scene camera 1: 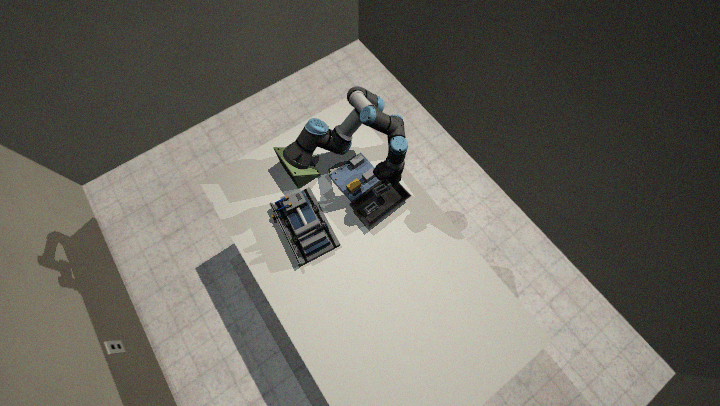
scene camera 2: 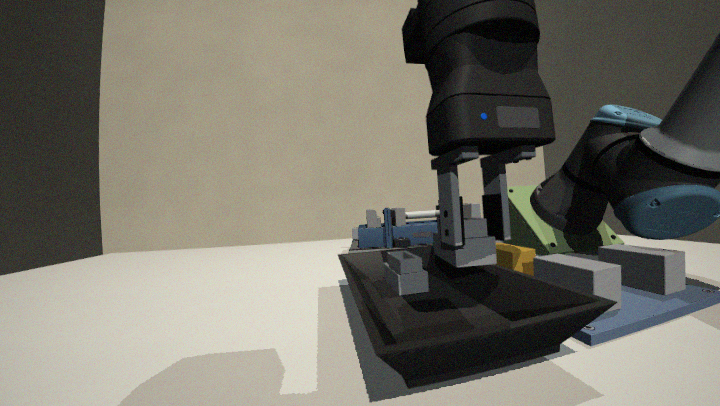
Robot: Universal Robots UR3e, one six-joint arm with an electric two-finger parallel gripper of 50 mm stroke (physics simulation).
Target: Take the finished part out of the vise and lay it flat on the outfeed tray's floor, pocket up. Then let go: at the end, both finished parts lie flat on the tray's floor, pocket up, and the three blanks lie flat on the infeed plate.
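Places are measured from the arm's base along level axes (x down, y left, z ahead), in millimetres.
Pixels of known places: gripper, between the fingertips: (scene camera 1: 385, 186) (scene camera 2: 475, 241); arm's base, origin of its link: (scene camera 1: 296, 158) (scene camera 2: 562, 210).
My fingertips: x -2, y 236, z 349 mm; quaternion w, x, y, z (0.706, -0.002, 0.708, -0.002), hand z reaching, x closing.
Observation:
Ahead of a thing's pixels: the offset from my fingertips to its top centre.
My gripper (scene camera 2: 475, 236) is shut on a grey stepped finished part @[dz -3, dx -17, dy -28 mm] (scene camera 1: 381, 188) (scene camera 2: 471, 252), pocket side up and about level, inside the dark outfeed tray (scene camera 1: 390, 209) (scene camera 2: 453, 355) towards its far end. Shadow lies under it; I cannot tell whether it touches the floor. The other finished part @[dz +28, dx +26, dy -102 mm] (scene camera 1: 371, 207) (scene camera 2: 409, 274) lies in the tray, pocket up, apart from the held one. On the blue infeed plate @[dz -142, dx +65, dy -54 mm] (scene camera 1: 339, 176) (scene camera 2: 660, 308) stand two grey blocks @[dz -194, dx +29, dy -10 mm] (scene camera 1: 356, 160) (scene camera 2: 642, 267) and an orange block @[dz -102, dx +29, dy -97 mm] (scene camera 1: 352, 185) (scene camera 2: 524, 258); another grey block @[dz -103, dx +29, dy -7 mm] (scene camera 1: 369, 174) (scene camera 2: 579, 274) is nearer the tray.
The blue and grey vise machine @[dz -87, dx -26, dy -374 mm] (scene camera 1: 297, 200) (scene camera 2: 373, 237) stands beyond the tray in the second view; its jaws are too small to judge. The green arm base (scene camera 1: 305, 174) (scene camera 2: 529, 216) is behind the plate. The tray's raised walls surround the held part, with the plate close alongside.

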